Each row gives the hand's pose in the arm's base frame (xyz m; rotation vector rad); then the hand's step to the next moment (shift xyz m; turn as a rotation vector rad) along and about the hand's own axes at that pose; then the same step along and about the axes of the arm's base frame.
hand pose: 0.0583 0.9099 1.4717 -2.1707 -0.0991 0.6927
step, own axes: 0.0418 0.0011 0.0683 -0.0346 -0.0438 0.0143
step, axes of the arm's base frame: 0.0003 0.0596 -0.0535 -0.0294 0.0281 0.0408
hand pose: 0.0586 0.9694 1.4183 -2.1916 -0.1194 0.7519
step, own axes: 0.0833 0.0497 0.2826 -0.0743 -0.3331 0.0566
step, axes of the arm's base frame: -0.0956 0.1805 -0.2181 -0.0403 0.2393 0.2466
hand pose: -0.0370 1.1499 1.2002 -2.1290 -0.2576 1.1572
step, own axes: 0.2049 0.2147 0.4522 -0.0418 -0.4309 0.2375
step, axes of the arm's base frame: -0.2732 0.1530 -0.4411 -0.1518 0.4135 0.2231
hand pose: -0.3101 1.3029 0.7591 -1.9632 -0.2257 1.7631
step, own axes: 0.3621 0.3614 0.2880 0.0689 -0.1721 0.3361
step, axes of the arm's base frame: -0.2946 -0.0859 -0.5005 -0.2812 0.2612 0.0017
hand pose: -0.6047 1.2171 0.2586 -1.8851 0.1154 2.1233
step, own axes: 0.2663 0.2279 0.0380 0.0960 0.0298 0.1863
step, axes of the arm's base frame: -0.1240 -0.1625 -0.2873 -0.1956 0.0353 -0.0729
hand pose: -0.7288 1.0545 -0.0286 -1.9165 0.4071 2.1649
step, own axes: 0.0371 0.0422 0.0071 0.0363 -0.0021 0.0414
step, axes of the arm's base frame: -0.0257 -0.0377 -0.0335 -0.0423 0.0158 -0.0316
